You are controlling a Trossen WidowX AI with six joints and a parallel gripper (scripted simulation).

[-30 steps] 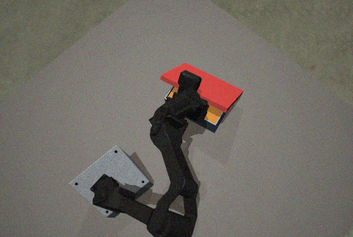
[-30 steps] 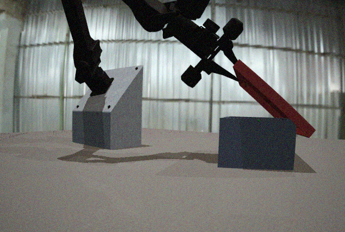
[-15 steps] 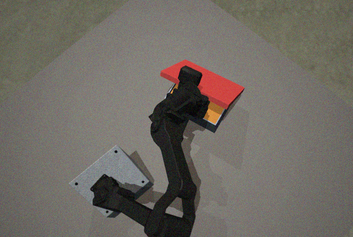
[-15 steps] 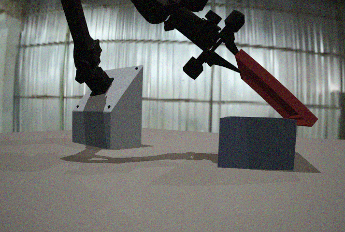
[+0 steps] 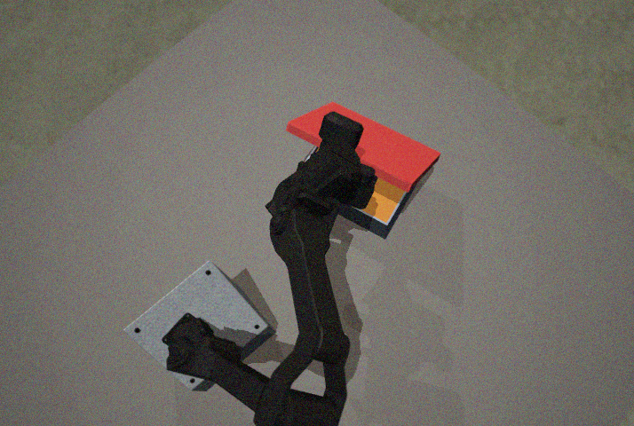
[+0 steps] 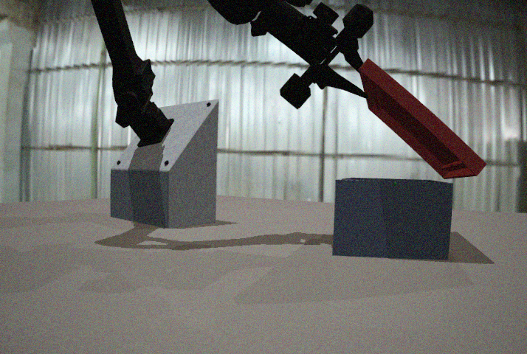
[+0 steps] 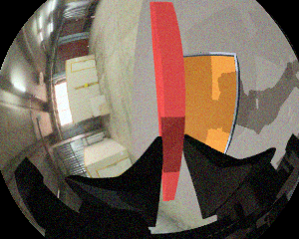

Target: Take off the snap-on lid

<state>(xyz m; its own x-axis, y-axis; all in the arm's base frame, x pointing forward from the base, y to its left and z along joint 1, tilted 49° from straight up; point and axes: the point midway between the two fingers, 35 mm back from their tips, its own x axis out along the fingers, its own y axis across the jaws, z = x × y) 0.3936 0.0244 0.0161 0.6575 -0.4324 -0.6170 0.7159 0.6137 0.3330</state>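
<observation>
Right now the lid is 6 cm ahead of my gripper tip, 1 cm to the left of it and 5 cm below it. From my gripper tip the other things lie so: storage box (3 cm ahead, 17 cm below).
</observation>
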